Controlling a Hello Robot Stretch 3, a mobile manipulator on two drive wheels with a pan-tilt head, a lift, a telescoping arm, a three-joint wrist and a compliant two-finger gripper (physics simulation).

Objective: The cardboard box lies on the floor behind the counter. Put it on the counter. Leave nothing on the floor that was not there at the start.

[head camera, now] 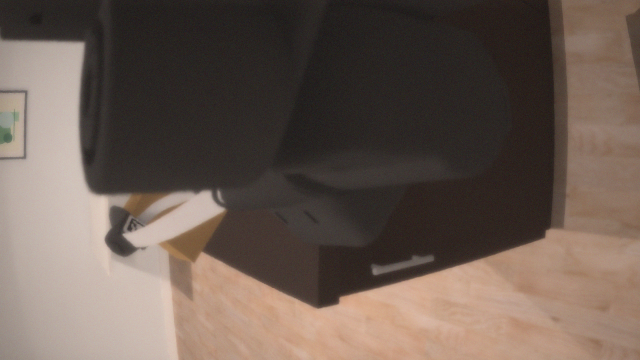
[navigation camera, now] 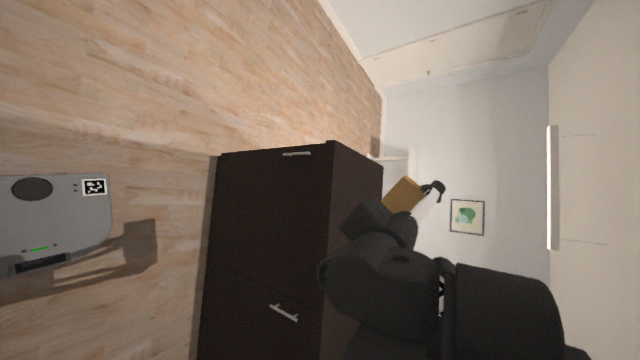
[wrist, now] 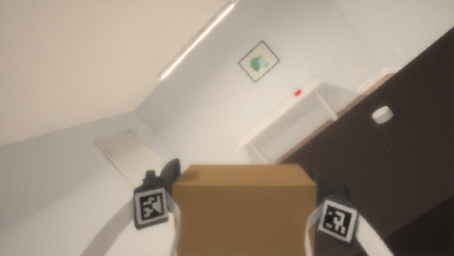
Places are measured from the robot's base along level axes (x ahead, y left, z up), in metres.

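Where they show: gripper, fingertip midpoint: [navigation camera: 410, 209] [wrist: 243, 182]; robot's base, link origin: [navigation camera: 33, 187].
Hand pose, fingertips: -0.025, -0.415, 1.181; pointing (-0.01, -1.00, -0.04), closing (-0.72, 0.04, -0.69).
Things, the pixels of their top centre, and the offset from my fingertips, as dx, dy, dz.
- cardboard box, top centre: [head camera: 122, 192] [wrist: 195, 160] [navigation camera: 433, 206] +0.012, +0.016, +0.040
- white round piece, top centre: [wrist: 380, 111] -0.339, -0.462, -0.246
The cardboard box [head camera: 192, 240] [navigation camera: 403, 195] [wrist: 245, 220] is orange-brown and held up in the air. My gripper [head camera: 124, 230] [navigation camera: 434, 189] [wrist: 243, 182] is shut on it, with one finger against each side in the wrist view. The dark brown counter [head camera: 480, 210] [navigation camera: 270, 215] [wrist: 370, 165] has silver handles on its front. In the navigation camera view the box is higher than the counter's body, near its far end, and apart from it as far as I can see. My dark wrist and arm hide much of the counter in the head camera view.
A white round piece [wrist: 382, 115] sits on the dark surface in the wrist view. A white shelf unit [wrist: 280, 114] with a small red thing [wrist: 298, 93] on top stands beyond, by the wall with a framed picture [navigation camera: 467, 217]. My grey base [navigation camera: 60, 210] stands on the wooden floor.
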